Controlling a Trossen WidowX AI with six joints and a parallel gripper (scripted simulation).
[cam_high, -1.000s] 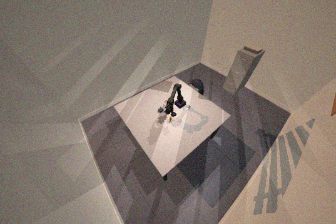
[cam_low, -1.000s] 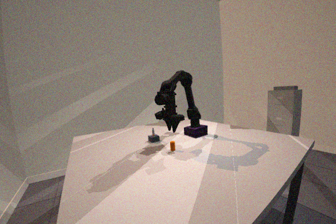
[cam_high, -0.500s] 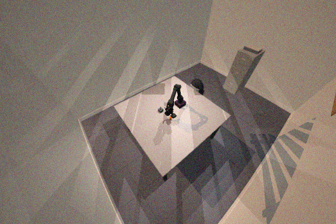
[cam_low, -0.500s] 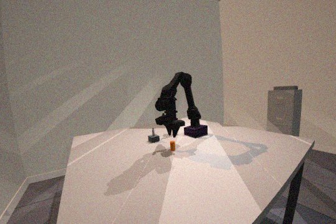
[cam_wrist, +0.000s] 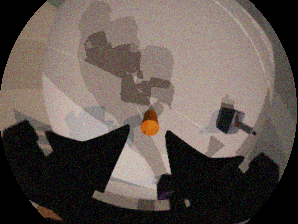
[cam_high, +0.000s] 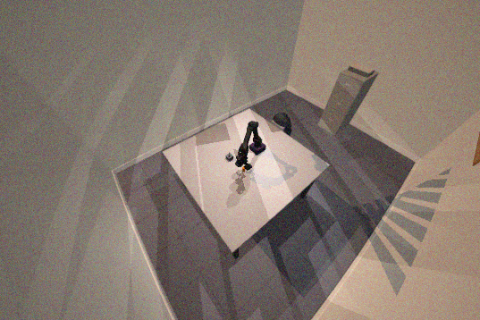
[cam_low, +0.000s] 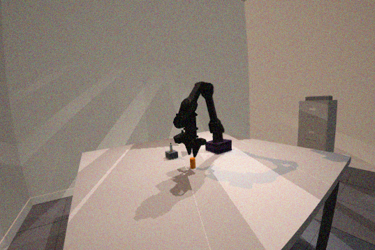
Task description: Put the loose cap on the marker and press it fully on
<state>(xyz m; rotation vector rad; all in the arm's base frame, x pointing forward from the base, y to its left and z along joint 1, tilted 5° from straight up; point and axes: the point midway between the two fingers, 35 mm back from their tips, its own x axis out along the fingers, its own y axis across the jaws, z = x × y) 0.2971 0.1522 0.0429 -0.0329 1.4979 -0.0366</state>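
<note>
The orange cap lies 4 cm below my gripper tip. Also, from my gripper tip: dark holder block: 2 cm ahead, 23 cm to the right, 5 cm below.
</note>
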